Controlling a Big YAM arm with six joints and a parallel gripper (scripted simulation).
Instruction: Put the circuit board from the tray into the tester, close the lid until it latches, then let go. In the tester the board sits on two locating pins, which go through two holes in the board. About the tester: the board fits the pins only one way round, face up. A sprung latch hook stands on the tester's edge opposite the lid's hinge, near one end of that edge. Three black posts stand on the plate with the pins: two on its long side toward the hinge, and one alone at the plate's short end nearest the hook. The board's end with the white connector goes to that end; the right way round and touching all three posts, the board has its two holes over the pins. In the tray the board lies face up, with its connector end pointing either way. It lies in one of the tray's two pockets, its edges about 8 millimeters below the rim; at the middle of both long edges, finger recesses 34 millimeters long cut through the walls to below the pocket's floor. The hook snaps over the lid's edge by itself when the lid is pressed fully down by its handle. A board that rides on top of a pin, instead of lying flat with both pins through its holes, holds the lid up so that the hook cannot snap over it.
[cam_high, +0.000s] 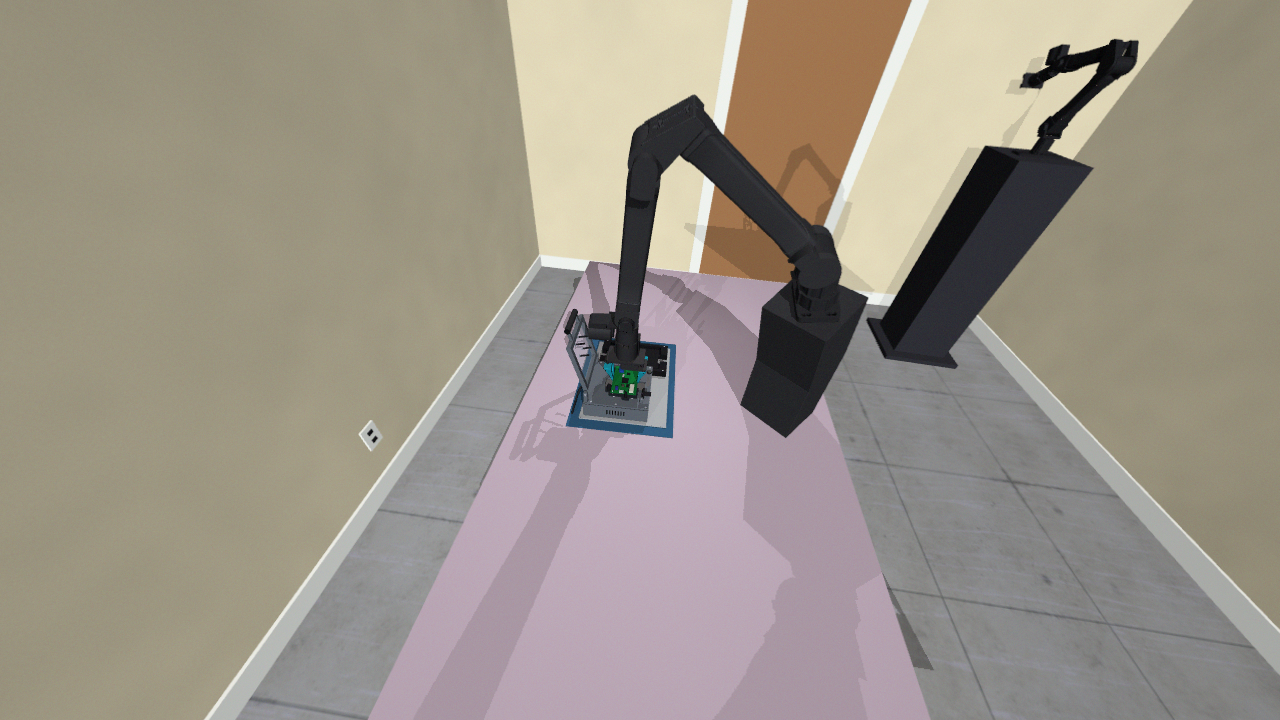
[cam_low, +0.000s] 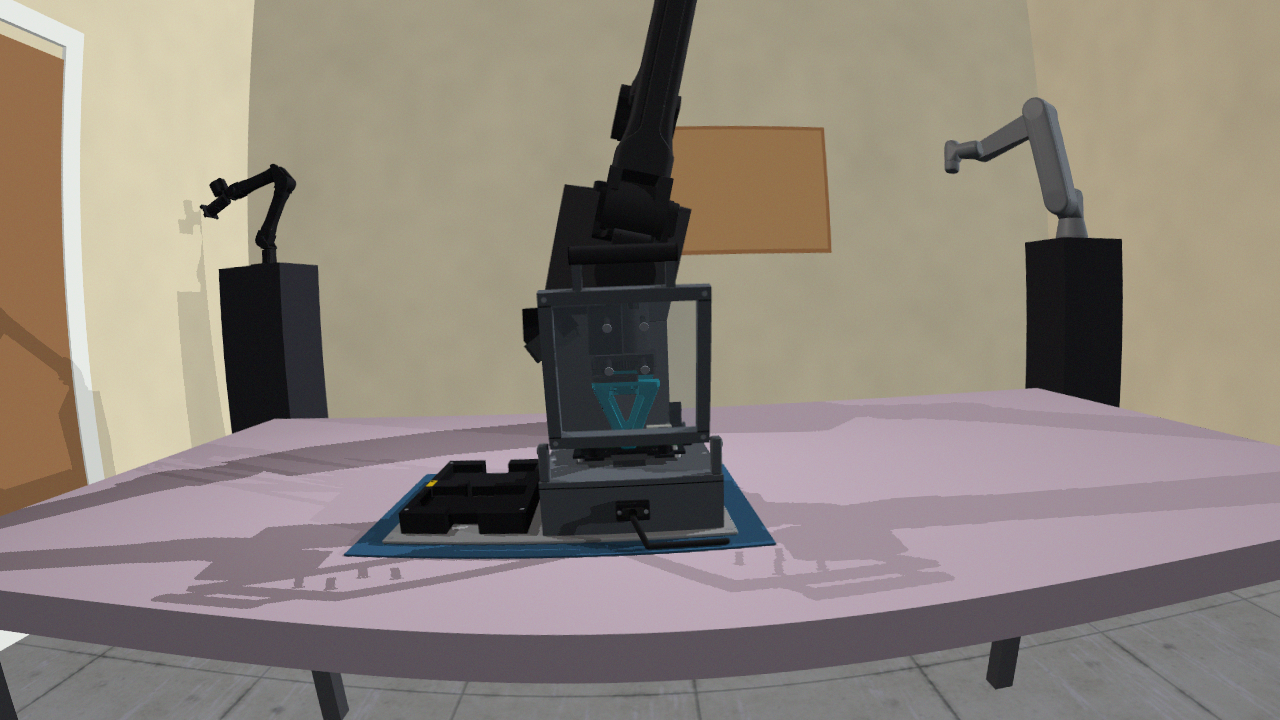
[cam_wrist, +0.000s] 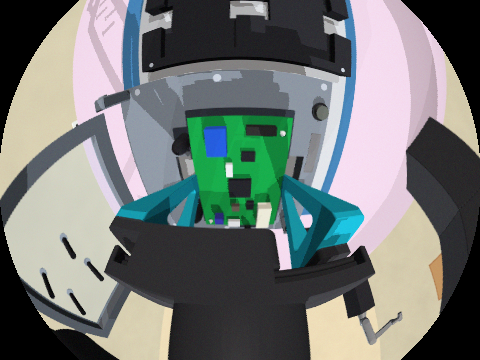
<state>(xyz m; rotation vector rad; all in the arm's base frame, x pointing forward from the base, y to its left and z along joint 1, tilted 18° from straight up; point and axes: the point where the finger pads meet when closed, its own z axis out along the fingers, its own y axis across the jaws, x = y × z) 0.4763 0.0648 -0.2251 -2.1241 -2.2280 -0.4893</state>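
The green circuit board lies right at my hand. From my hand the other things lie so: pin plate (1 cm to the left, 1 cm below); then lid (12 cm ahead, 1 cm to the left, 10 cm above).
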